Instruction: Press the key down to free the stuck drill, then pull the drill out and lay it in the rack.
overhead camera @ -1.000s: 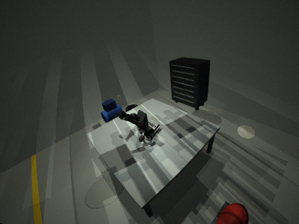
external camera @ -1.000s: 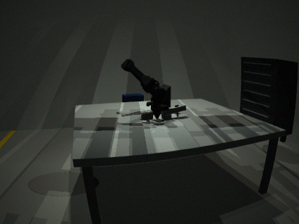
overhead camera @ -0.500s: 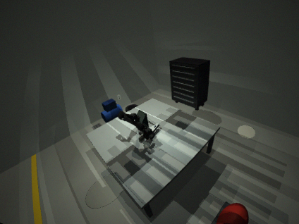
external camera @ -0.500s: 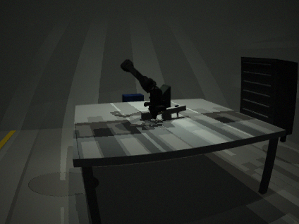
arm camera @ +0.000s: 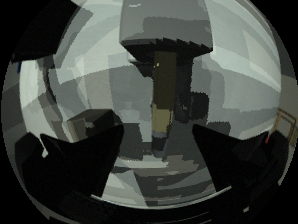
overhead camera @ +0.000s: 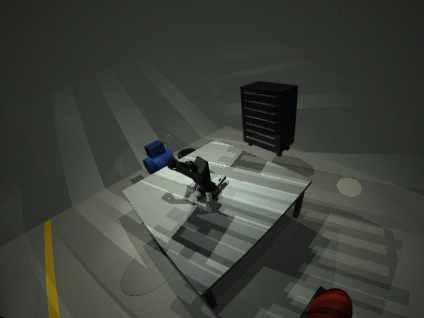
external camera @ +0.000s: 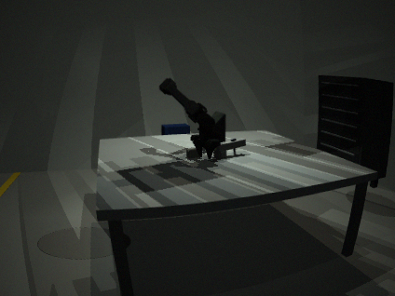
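Now: gripper tip 20 mm past the drill, 50 mm to the right of it and 30 mm below it. The rest, counted from my gripper tip: small dark block 70 mm behind, 40 mm to the right, 10 mm above.
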